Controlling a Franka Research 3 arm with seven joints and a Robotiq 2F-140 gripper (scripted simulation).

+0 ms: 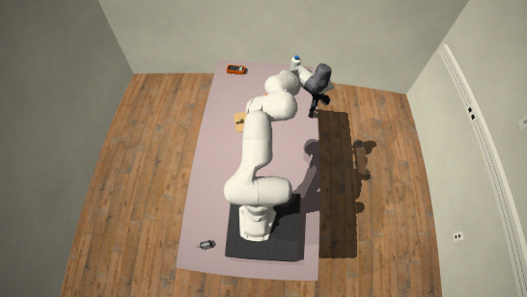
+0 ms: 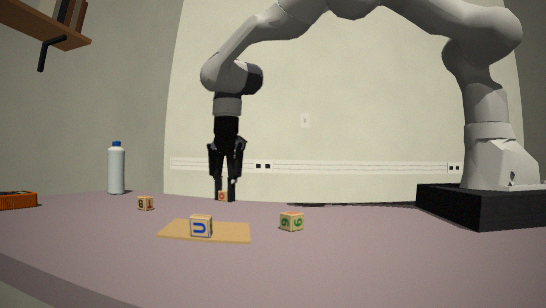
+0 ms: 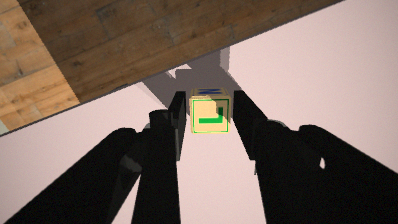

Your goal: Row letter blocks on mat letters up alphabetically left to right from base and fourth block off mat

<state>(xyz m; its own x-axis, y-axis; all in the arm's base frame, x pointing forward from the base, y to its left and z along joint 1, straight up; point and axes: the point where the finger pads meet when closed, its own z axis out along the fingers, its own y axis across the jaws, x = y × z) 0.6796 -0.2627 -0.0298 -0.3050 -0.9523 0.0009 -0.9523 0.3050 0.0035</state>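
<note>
Now: the tan mat 40 cm to the left of my hand, 11 cm behind it and 3 cm below it. Round my hand: small dark object 89 cm behind, 51 cm to the left, 2 cm below; then white bottle 35 cm ahead, 13 cm to the left, 5 cm above; then block 30 cm to the left, 9 cm ahead, 2 cm below.
</note>
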